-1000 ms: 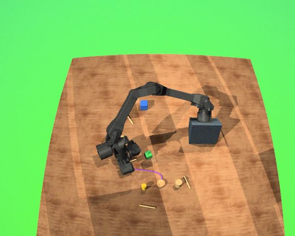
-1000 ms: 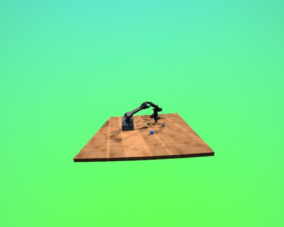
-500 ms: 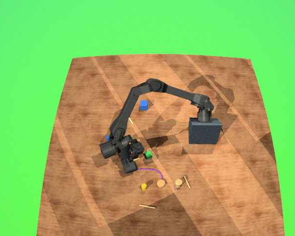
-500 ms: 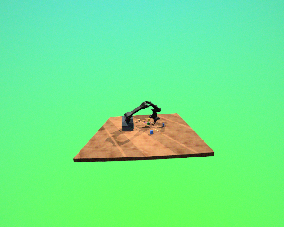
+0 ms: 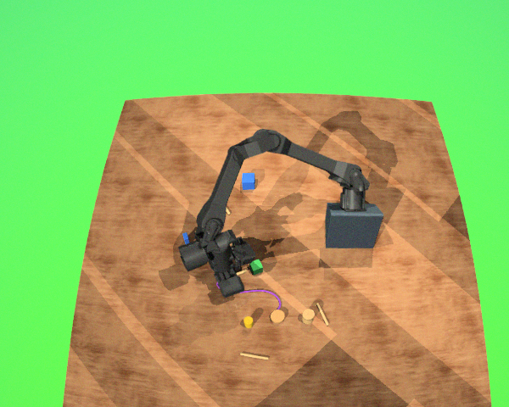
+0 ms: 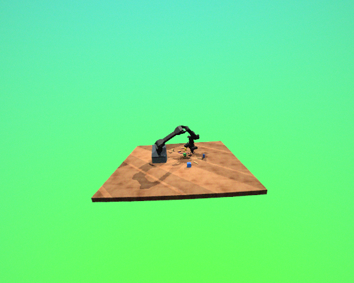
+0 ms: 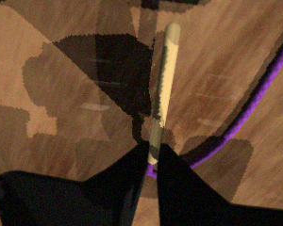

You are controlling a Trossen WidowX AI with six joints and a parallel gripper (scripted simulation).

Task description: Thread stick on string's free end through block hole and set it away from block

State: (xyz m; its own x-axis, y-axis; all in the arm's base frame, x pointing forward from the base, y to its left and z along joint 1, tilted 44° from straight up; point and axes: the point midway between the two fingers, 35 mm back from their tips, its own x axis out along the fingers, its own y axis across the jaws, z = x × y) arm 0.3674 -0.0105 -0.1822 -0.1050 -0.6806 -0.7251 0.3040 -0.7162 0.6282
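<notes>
Now: gripper tip 9 cm past the green block and 3 cm to the left of it. Round my gripper tip: yellow cylinder 6 cm behind, 15 cm to the left; thin wooden stick 1 cm behind; small blue block 11 cm ahead, 14 cm to the right, 1 cm above.
</notes>
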